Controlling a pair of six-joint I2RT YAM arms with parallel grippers.
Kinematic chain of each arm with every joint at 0, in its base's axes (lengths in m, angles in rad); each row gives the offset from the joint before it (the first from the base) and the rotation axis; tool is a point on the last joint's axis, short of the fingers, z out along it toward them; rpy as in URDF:
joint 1: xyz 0 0 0.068 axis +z
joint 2: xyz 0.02 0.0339 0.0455 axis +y
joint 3: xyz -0.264 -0.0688 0 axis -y
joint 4: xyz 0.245 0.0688 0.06 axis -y
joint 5: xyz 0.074 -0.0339 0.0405 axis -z
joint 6: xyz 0.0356 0 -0.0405 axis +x
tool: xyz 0 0 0 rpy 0 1.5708 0
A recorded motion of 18 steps. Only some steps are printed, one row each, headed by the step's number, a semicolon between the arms.
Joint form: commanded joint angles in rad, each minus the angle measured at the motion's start. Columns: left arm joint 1, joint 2, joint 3, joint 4, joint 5, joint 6; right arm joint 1, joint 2, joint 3, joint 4, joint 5, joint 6.
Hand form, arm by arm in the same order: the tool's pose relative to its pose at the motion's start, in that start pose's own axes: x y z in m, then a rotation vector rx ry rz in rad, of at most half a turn. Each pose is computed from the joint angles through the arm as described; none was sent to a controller.
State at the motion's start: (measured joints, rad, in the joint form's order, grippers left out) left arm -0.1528 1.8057 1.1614 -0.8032 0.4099 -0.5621; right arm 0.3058 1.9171 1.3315 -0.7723 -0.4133 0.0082
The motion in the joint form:
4: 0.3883 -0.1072 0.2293 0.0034 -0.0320 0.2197; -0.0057 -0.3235 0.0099 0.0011 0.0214 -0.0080
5: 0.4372 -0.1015 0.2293 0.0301 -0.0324 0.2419; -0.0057 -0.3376 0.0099 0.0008 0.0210 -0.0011
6: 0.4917 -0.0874 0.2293 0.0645 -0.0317 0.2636; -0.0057 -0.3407 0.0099 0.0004 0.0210 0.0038
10: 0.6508 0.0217 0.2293 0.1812 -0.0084 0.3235; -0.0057 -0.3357 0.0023 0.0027 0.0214 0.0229
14: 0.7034 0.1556 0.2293 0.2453 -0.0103 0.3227; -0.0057 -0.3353 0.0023 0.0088 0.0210 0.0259
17: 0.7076 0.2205 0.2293 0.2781 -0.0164 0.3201; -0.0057 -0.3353 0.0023 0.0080 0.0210 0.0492
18: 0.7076 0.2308 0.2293 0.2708 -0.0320 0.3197; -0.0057 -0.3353 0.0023 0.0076 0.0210 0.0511
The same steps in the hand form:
4: -0.0606 0.0638 -0.1420 0.0684 -0.4699 -0.0006; 0.0116 0.0441 -0.1072 0.0220 -0.3100 -0.1341
5: -0.0664 0.0792 -0.1488 0.0612 -0.5105 -0.0147; 0.0131 0.0460 -0.1116 0.0205 -0.3227 -0.1327
6: -0.0737 0.0978 -0.1545 0.0524 -0.5523 -0.0344; 0.0135 0.0464 -0.1125 0.0197 -0.3252 -0.1289
10: -0.1005 0.1648 -0.1516 0.0340 -0.6217 -0.1107; 0.0139 0.0449 -0.1091 0.0171 -0.3159 -0.1059
14: -0.1206 0.2047 -0.1196 0.0231 -0.5800 -0.1896; 0.0133 0.0450 -0.1092 0.0162 -0.3211 -0.1052
17: -0.1294 0.2168 -0.0998 0.0170 -0.5532 -0.2112; 0.0133 0.0449 -0.1091 0.0124 -0.3205 -0.0818
18: -0.1296 0.2191 -0.0958 0.0017 -0.5391 -0.2231; 0.0134 0.0449 -0.1091 0.0121 -0.3201 -0.0798

